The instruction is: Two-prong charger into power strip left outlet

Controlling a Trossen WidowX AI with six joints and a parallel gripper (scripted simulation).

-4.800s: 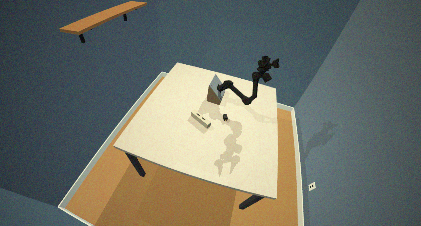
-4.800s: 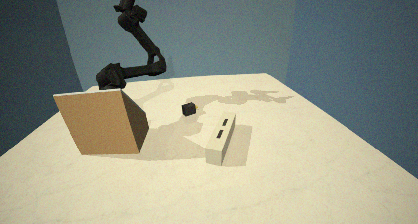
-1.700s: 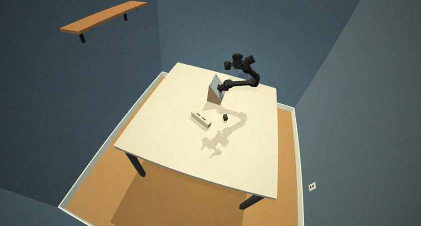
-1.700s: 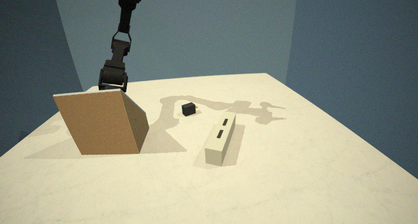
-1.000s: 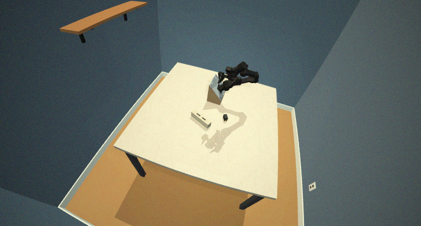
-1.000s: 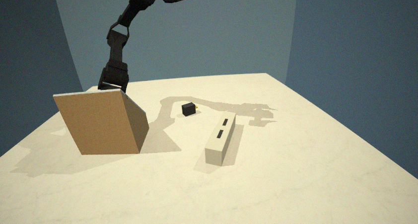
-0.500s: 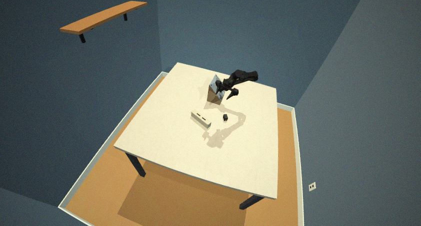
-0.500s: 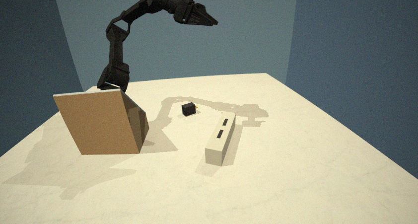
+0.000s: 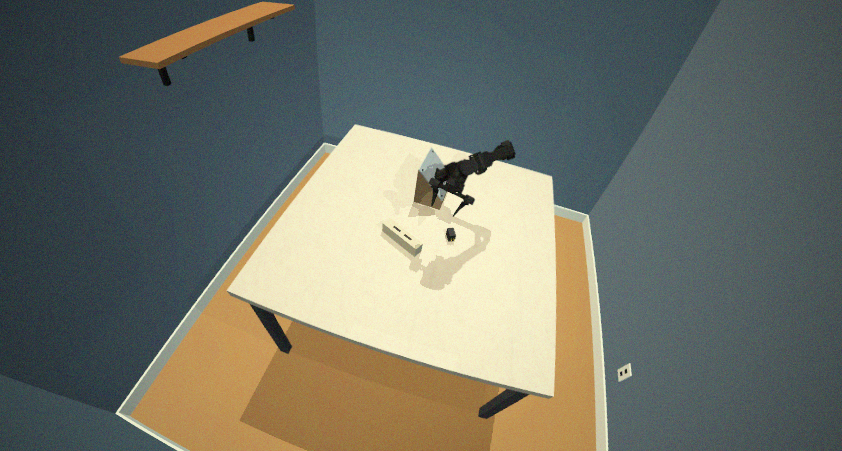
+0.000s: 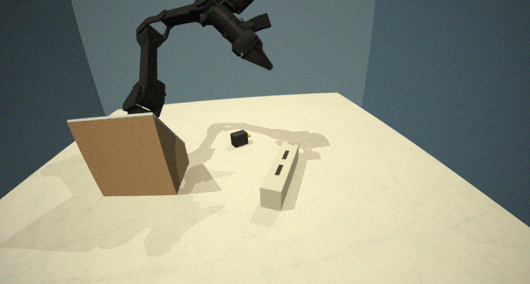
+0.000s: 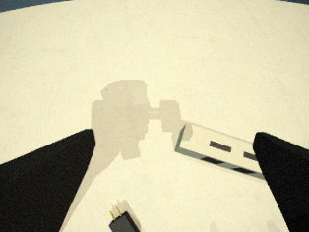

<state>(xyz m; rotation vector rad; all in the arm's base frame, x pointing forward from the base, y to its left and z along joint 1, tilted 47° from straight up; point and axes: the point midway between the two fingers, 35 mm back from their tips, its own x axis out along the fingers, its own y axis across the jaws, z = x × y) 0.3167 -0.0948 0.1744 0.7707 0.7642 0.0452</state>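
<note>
Right now the black charger is 8 cm behind my gripper tip, 7 cm to the left of it and 23 cm below it.
</note>
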